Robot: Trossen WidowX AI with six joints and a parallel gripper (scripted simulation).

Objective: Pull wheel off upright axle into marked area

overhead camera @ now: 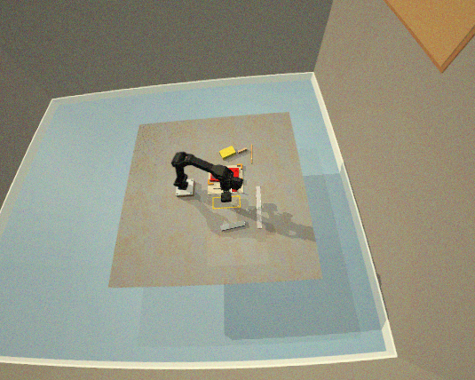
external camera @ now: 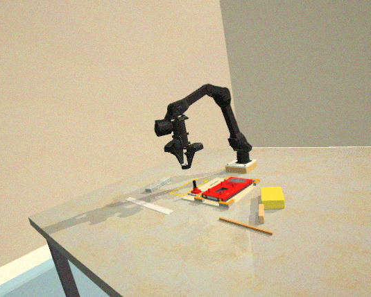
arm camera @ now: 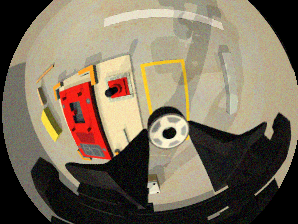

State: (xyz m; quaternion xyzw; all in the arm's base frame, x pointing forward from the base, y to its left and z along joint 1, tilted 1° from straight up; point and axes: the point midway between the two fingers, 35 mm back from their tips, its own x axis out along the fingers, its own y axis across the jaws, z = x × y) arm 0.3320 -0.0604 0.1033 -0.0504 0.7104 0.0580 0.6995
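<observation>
My gripper tip is 8 cm to the right of the dark axle, 7 cm above it and 3 cm short of it. Round my gripper tip: short wooden piece (40 cm to the left, 9 cm below, 5 cm ahead); then pale wheel (right at my gripper tip); then yellow block (37 cm to the left, 9 cm below, 6 cm behind).
</observation>
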